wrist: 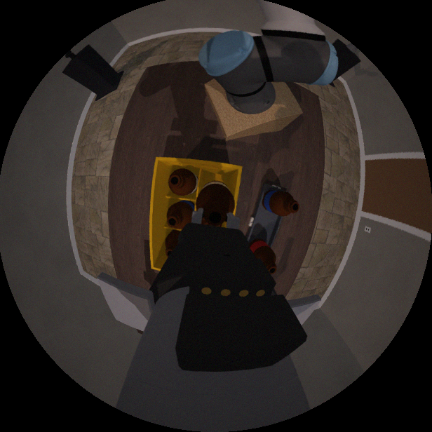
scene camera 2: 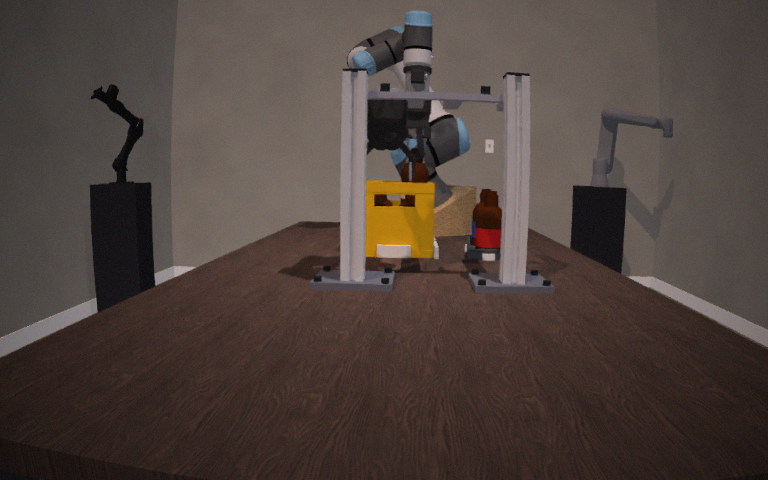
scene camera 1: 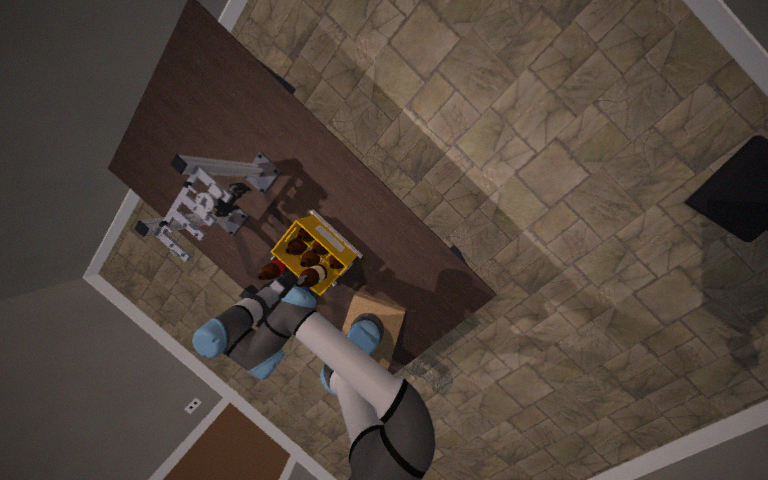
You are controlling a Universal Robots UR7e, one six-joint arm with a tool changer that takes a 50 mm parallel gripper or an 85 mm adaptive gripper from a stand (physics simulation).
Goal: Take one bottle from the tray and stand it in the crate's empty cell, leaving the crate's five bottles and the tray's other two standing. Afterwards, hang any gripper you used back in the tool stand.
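Places are measured from the arm's base along level axes (x ahead, y left, z up), in centimetres.
Pixels of known places: hand, tool point: (scene camera 2: 417,89).
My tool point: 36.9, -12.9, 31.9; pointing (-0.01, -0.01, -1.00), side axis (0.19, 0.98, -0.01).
Ahead of a thing's pixels: the offset from my tool point to its top centre, as dx, dy, dz.
My gripper (scene camera 1: 305,278) (scene camera 2: 414,169) (wrist: 215,220) is shut on a brown bottle @[-3.9, +0.4, -15.5] (scene camera 1: 310,275) (scene camera 2: 415,171) (wrist: 215,196) with a cream label. The bottle is upright, with its lower part inside the cell of the yellow crate @[+0.6, -5.4, -24.5] (scene camera 1: 310,221) (scene camera 2: 399,226) (wrist: 154,215) at the base end, on the tray side; its bottom is hidden. Crate bottles, such as one at the base end (wrist: 182,181) and one behind it (wrist: 179,215), stand in other cells; my gripper hides some in the wrist view. A blue-labelled bottle (wrist: 281,202) and a red-labelled bottle @[+15.2, +15.6, -26.0] (scene camera 1: 271,270) (scene camera 2: 487,234) (wrist: 263,253) stand on the grey tray (wrist: 263,222).
The tool stand (scene camera 1: 220,165) (scene camera 2: 353,169) is beyond the crate, with a black gripper (scene camera 2: 387,121) hanging on it. The robot's wooden base block (scene camera 2: 459,217) (wrist: 235,127) is on the opposite side of the crate. The tray runs close beside the crate.
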